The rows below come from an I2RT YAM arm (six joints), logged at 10 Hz.
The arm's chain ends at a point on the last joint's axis. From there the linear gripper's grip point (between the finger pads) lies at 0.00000 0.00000 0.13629 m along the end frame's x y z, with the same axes.
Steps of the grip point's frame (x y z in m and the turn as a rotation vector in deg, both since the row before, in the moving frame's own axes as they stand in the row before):
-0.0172, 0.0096, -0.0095, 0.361, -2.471, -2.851
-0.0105, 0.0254, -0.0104, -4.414, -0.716, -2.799
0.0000, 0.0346, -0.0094, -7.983, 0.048, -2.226
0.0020, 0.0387, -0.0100, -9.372, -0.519, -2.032
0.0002, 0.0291, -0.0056, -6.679, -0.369, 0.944
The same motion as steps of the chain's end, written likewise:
-0.0113, 0.0103, -0.0094, 0.361, -2.471, -2.851
-0.0091, 0.0149, -0.0100, -4.414, -0.716, -2.799
-0.0005, 0.0157, -0.0081, -7.983, 0.048, -2.226
0.0028, 0.0165, -0.0082, -9.372, -0.519, -2.032
0.0012, 0.0133, -0.0047, -6.679, -0.369, 0.944

